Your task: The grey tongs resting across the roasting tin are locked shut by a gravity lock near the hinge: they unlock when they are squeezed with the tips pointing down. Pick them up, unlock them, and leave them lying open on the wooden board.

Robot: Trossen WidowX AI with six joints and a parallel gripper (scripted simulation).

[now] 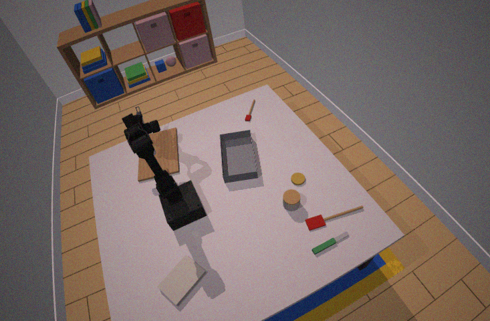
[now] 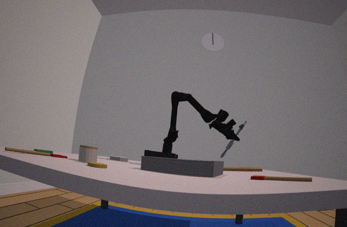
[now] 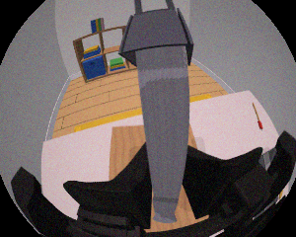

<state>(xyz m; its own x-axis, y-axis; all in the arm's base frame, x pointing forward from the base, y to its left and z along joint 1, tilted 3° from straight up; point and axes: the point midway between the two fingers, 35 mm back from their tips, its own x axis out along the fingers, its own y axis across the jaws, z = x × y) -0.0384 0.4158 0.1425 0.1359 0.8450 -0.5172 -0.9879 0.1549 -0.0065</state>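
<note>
My gripper tip is now 30 mm to the left of the wooden board and 180 mm above it. From my gripper tip the other things lie so: beige block 50 mm behind, 810 mm to the right, 180 mm below; grey roasting tin 420 mm ahead, 300 mm to the right, 160 mm below; yellow disc 640 mm ahead, 570 mm to the right, 180 mm below.
</note>
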